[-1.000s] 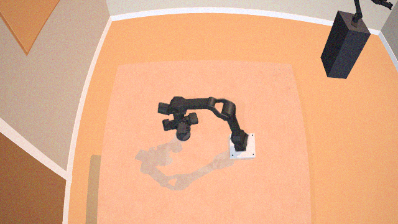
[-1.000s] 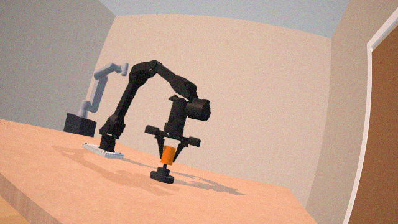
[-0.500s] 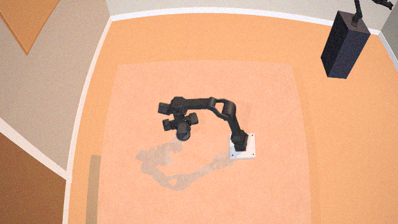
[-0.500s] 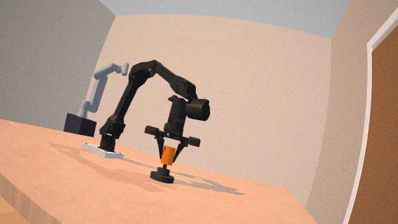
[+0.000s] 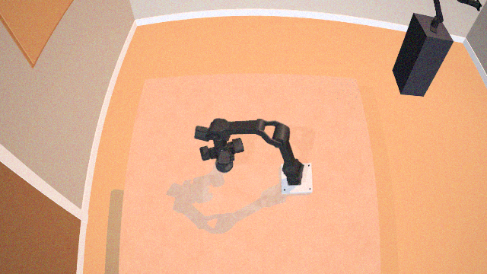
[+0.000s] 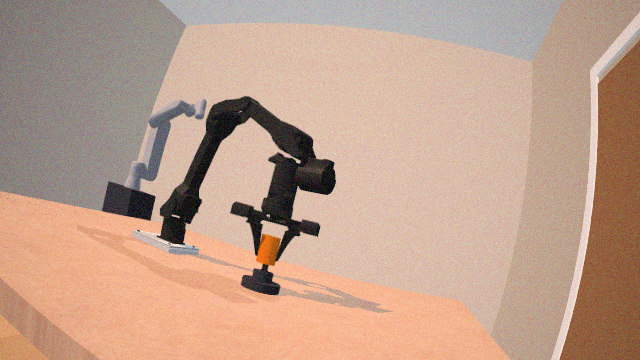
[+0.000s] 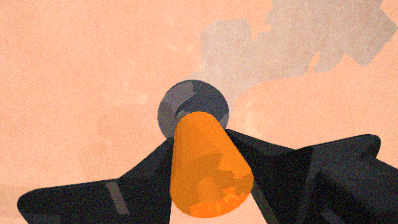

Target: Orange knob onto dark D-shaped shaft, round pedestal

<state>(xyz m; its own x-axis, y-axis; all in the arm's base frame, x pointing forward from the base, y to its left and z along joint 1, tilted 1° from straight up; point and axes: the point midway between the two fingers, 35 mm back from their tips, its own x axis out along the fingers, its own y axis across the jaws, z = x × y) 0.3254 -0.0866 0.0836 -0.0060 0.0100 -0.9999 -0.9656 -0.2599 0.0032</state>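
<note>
Right now the round dark pedestal is 4 cm below my gripper tip. Also, from my gripper tip: orange knob: 2 cm above.
</note>
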